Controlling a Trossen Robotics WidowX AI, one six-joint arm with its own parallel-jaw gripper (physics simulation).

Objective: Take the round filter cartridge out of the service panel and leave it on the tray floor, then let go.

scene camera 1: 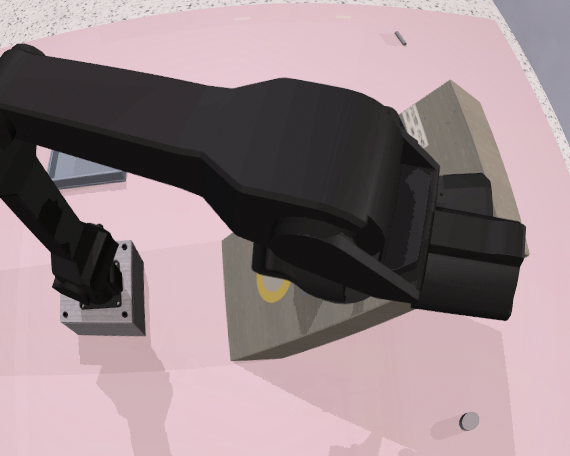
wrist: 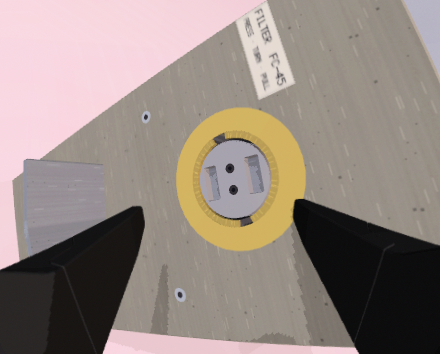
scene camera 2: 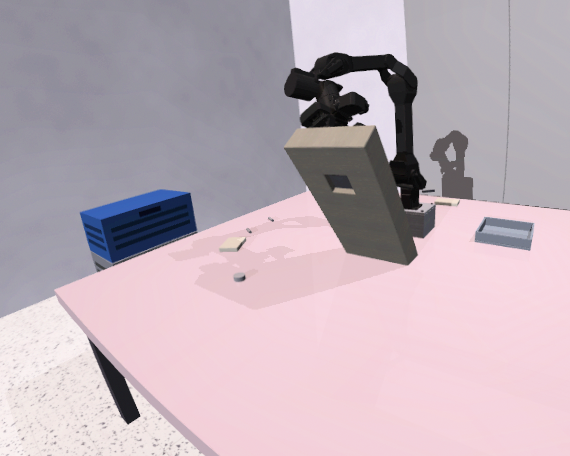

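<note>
The round grey filter cartridge [wrist: 235, 179] sits in the service panel [wrist: 345, 150] [scene camera 2: 345, 220] [scene camera 1: 250, 325], inside a yellow ring [wrist: 291, 175], with two slots and two dark holes in its face. The panel stands tilted on the table; a label reading "FILTER FC-45" is beside the ring. My gripper [wrist: 219, 211] is open and empty, its fingertips on either side of the cartridge in the wrist view, the right one overlapping the ring's edge. The arm hides the cartridge in scene camera 1. The grey-blue tray [scene camera 2: 505, 243] [scene camera 1: 95, 180] stands on the table near the robot base.
A grey plate [wrist: 67, 200] stands out from the panel at the left in the wrist view. A second yellow ring [scene camera 1: 271, 298] is on the panel's lower part. A small grey disc [scene camera 1: 469, 421] [scene camera 2: 239, 277] and a beige block [scene camera 2: 232, 244] lie on the table. A blue box [scene camera 2: 145, 225] stands beyond the table.
</note>
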